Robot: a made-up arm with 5 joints.
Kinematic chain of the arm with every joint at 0, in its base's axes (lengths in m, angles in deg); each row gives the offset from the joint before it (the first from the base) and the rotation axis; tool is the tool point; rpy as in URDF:
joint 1: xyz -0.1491 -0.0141 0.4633 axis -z
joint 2: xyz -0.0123 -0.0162 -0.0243 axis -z
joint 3: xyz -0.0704 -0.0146 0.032 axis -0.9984 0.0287 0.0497
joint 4: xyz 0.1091 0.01 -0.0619 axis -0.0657 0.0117 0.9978
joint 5: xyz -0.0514 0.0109 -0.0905 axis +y
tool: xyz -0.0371 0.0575 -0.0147 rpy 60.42 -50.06 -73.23
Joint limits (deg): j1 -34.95..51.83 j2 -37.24..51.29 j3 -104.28..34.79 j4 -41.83..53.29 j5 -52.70..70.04
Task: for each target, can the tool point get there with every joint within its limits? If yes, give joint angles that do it. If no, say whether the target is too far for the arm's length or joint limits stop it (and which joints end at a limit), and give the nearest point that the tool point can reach.
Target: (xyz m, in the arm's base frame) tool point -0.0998 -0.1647 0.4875
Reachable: no: joint limits stop it (at a limit: joint 1, joint 2, joint 4, joint 5) | nearest point -0.0387 -0.0820 0.5004 | short by 0.104 m
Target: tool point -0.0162 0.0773 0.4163
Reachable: yes | joints 13.19 43.18 -44.39 -19.48 -21.83
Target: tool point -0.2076 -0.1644 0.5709
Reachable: no: joint limits stop it (at a limit: joint 1, joint 2, joint 3) | nearest point -0.2511 -0.0493 0.5509 | short by 0.125 m
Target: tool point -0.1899 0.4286 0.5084
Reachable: no: too far | nearest point -0.1666 0.1761 0.4858 | short by 0.255 m
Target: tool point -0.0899 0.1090 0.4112
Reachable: yes | joints 25.38 7.06 -31.60 -26.00 36.14
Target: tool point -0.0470 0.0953 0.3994
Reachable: yes | joints 22.84 31.08 -40.94 -8.80 -12.87
